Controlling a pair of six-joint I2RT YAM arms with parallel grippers.
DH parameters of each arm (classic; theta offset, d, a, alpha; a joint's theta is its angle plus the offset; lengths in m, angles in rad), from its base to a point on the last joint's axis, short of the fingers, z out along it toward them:
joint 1: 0 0.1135 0.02 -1.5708
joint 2: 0 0 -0.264 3.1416
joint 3: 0.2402 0 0.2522 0
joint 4: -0.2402 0 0.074 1.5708
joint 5: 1.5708 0 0 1.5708
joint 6: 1.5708 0.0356 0 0
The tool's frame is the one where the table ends.
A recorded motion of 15 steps. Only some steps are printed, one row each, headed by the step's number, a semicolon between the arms.
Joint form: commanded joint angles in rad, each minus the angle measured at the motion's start. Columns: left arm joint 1, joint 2, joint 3, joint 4, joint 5, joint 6; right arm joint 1, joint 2, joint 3, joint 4, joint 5, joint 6.
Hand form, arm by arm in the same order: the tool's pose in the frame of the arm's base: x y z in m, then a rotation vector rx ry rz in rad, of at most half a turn. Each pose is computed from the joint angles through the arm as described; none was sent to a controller.
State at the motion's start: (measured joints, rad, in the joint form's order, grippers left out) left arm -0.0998 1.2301 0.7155 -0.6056 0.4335 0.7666; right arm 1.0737 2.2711 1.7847 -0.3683 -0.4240 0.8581
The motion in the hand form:
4: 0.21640 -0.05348 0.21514 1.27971 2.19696 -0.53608; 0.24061 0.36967 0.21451 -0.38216 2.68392 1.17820
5: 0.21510 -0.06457 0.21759 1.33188 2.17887 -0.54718; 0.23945 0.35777 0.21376 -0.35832 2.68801 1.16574
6: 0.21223 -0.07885 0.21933 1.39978 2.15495 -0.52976; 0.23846 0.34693 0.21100 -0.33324 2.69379 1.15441
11: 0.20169 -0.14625 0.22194 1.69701 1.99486 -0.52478; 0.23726 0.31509 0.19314 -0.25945 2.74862 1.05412
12: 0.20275 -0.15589 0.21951 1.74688 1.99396 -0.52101; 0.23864 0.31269 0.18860 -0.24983 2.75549 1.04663
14: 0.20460 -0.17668 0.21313 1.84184 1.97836 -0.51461; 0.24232 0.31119 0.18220 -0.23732 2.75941 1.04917
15: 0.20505 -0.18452 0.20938 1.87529 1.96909 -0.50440; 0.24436 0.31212 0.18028 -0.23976 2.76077 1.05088
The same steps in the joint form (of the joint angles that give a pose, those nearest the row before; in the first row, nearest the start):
4: -0.0574 0.0092 0.0743 -0.1077 0.1278 0.0120; -0.1097 -0.3004 -0.3158 0.0684 0.0460 -0.0225
5: -0.1085 0.0136 0.0876 -0.1156 0.1189 0.0049; -0.1229 -0.3374 -0.3688 0.0783 0.0504 -0.0210
6: -0.1779 0.0143 0.0953 -0.1108 0.0852 -0.0054; -0.1357 -0.3679 -0.4198 0.0922 0.0538 -0.0178
11: -0.4673 0.0963 0.1639 -0.0732 0.0021 -0.0239; -0.1786 -0.4272 -0.5510 0.0912 0.0818 -0.0285
12: -0.4988 0.1343 0.1885 -0.0857 -0.0130 -0.0170; -0.1852 -0.4231 -0.5627 0.0992 0.0813 -0.0290
14: -0.5618 0.2126 0.2349 -0.0945 -0.0381 -0.0055; -0.1954 -0.4091 -0.5712 0.1188 0.0747 -0.0282
15: -0.5848 0.2417 0.2474 -0.0886 -0.0516 -0.0011; -0.1982 -0.3987 -0.5654 0.1216 0.0705 -0.0315

